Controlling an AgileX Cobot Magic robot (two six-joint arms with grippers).
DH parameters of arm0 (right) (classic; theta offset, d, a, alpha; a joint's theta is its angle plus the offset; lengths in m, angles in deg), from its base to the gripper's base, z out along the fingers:
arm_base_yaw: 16.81 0.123 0 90
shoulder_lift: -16.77 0 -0.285 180
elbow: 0.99 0 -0.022 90
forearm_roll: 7.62 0.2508 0 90
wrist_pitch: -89.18 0 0.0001 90
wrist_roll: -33.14 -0.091 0 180
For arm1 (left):
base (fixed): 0 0 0 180
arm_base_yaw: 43.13 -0.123 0 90
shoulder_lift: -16.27 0 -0.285 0
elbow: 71.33 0 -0.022 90
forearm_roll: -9.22 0.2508 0 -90
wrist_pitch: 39.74 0 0.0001 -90
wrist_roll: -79.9 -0.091 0 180
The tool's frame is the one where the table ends.
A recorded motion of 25 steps. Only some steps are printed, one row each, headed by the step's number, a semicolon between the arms.
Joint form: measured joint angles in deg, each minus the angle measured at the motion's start. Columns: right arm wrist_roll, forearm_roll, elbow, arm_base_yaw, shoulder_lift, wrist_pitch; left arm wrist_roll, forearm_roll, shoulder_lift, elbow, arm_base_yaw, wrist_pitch.
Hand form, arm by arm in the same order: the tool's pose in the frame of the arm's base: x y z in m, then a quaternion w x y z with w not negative. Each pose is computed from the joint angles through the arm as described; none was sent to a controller.
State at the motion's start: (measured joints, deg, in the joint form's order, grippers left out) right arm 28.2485 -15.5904 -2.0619 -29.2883 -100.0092 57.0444; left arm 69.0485 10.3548 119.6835 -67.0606 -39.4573 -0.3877
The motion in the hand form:
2: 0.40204 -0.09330 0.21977 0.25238 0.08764 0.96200 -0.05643; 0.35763 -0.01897 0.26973 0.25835 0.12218 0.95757 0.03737
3: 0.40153 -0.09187 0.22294 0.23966 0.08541 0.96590 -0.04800; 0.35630 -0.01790 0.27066 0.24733 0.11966 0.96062 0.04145
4: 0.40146 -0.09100 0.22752 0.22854 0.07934 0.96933 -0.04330; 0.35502 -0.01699 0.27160 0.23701 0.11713 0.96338 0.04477
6: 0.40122 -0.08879 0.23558 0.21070 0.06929 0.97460 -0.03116; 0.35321 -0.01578 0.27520 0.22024 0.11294 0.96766 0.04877
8: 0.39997 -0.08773 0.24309 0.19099 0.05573 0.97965 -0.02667; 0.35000 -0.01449 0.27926 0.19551 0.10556 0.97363 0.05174
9: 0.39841 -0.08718 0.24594 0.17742 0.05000 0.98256 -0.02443; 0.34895 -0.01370 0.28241 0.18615 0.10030 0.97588 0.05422
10: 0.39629 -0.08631 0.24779 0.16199 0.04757 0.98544 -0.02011; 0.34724 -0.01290 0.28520 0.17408 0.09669 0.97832 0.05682
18: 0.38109 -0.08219 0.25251 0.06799 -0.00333 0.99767 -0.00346; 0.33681 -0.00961 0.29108 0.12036 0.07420 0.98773 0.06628
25: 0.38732 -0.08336 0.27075 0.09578 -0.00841 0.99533 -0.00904; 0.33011 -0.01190 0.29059 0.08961 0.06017 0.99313 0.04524
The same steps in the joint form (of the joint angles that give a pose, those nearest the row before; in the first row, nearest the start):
2: 4.13 3.54 -2.46 0.00 0.00 -4.83; 1.79 2.25 0.00 -0.79 -0.05 3.62
3: 5.50 5.07 -3.52 0.00 0.00 -7.48; 2.48 3.03 0.00 -1.22 -0.05 5.35
4: 6.87 6.00 -4.85 0.00 0.00 -10.16; 3.06 3.64 0.00 -1.64 -0.05 6.99
6: 9.24 7.97 -7.12 0.00 0.00 -14.69; 3.76 4.32 0.00 -2.78 -0.05 10.11
8: 11.15 8.59 -9.22 0.00 0.00 -19.15; 4.67 4.85 0.00 -4.13 -0.05 14.39
9: 11.88 8.72 -10.10 0.00 0.00 -21.63; 5.33 5.26 0.00 -5.00 -0.05 16.37
10: 12.27 8.99 -10.75 0.00 0.00 -24.14; 5.75 5.61 -0.02 -5.78 -0.05 18.59
18: 18.16 9.38 -12.76 0.00 0.00 -37.23; 8.25 6.94 -0.39 -7.26 -0.05 26.83
25: 18.72 9.51 -16.56 0.00 0.12 -37.90; 8.83 4.37 -0.60 -7.26 -0.19 30.59

